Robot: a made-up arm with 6 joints.
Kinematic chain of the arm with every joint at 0, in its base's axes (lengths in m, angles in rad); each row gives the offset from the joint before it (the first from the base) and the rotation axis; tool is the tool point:
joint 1: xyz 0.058 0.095 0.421 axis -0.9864 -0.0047 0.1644
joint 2: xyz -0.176 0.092 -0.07 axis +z
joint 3: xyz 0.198 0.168 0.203 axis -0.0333 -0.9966 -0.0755
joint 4: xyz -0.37 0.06 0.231 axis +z
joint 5: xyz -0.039 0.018 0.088 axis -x
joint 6: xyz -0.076 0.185 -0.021 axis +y
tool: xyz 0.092 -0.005 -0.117
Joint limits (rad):
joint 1: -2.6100..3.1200
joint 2: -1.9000..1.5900
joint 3: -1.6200..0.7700
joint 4: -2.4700..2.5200
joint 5: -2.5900..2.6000
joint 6: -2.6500..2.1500
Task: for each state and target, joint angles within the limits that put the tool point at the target. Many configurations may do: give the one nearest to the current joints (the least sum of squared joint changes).
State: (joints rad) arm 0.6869 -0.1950 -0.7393 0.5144 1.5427 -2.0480
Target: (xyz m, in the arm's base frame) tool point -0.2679 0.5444 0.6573
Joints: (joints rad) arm 0.4690 -0.0788 -0.4540 0.6090 2.0284 -1.9514
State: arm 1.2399 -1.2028 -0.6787 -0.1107 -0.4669 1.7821
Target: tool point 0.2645 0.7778 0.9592
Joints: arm 0.8700 -1.3575 -1.0209 -0.0874 -0.6042 1.8728
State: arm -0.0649 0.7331 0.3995 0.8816 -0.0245 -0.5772
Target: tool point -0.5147 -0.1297 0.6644
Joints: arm -0.0083 1.3921 0.2192 1.1782 0.0164 -0.4997
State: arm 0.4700 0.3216 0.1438 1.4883 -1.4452 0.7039
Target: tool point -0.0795 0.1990 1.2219
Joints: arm 0.0133 0.2924 -0.5276 1.9344 -1.5730 0.9745
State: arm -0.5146 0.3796 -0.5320 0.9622 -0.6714 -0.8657
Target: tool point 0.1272 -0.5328 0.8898
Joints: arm -1.2344 -0.2251 -0.6864 0.8866 -1.5166 -1.3791
